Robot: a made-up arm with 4 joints. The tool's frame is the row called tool.
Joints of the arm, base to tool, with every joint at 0 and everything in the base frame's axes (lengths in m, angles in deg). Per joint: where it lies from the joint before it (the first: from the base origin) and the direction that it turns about. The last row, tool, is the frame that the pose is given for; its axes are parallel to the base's.
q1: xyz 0 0 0.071 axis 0 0 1
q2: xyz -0.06 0.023 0.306 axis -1 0 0
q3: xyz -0.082 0.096 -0.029 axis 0 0 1
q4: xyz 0.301 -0.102 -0.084 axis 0 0 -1
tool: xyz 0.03 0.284 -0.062
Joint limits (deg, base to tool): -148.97..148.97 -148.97..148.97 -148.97..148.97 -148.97..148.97
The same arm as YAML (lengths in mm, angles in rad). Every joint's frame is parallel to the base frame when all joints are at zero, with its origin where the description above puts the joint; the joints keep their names.
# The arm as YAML. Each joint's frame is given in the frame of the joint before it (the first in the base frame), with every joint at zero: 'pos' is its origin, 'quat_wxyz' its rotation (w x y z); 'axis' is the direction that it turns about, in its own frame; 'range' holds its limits. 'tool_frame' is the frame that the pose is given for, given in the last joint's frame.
length_unit: mm
angle_unit: rad
joints:
  - joint: q1
    pos: [0.0, 0.0, 71.0]
    quat_wxyz: [1.0, 0.0, 0.0, 0.0]
    axis: [0.0, 0.0, 1.0]
    range: [-2.6, 2.6]
  - joint: q2
    pos: [-60.0, 23.0, 306.0]
    quat_wxyz: [1.0, 0.0, 0.0, 0.0]
    axis: [-1.0, 0.0, 0.0]
    range: [-2.6, 2.6]
  - joint: q3
    pos: [-82.0, 96.0, -29.0]
    quat_wxyz: [1.0, 0.0, 0.0, 0.0]
    axis: [0.0, 0.0, 1.0]
    range: [-2.6, 2.6]
  - joint: q4
    pos: [301.0, -102.0, -84.0]
    quat_wxyz: [1.0, 0.0, 0.0, 0.0]
    axis: [0.0, 0.0, -1.0]
    range: [-2.6, 2.6]
tool_frame:
  pos: [30.0, 284.0, -62.0]
  quat_wxyz: [1.0, 0.0, 0.0, 0.0]

